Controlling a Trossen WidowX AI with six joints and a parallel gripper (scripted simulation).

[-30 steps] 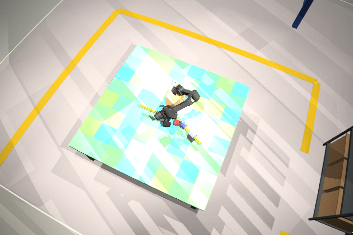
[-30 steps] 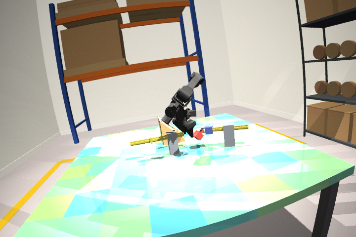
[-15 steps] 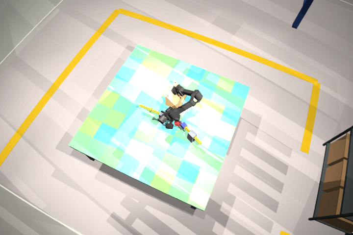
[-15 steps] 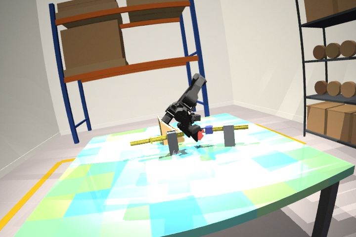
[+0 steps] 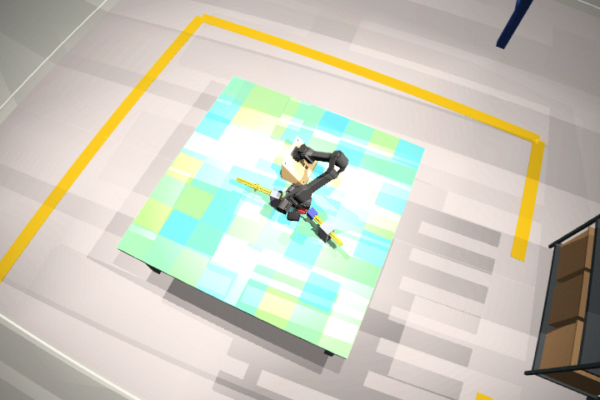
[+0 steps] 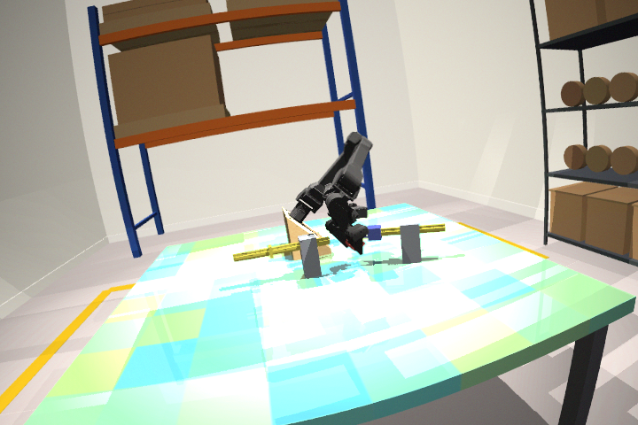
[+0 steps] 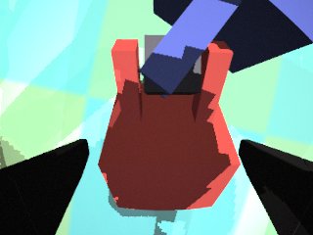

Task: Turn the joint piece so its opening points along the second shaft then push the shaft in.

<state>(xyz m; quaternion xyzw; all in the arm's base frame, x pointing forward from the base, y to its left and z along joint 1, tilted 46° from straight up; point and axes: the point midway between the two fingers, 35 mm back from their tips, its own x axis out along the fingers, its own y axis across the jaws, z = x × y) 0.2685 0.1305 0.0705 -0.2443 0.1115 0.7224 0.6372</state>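
My gripper tip is 30 mm below the red joint piece and 10 mm to the right of it.
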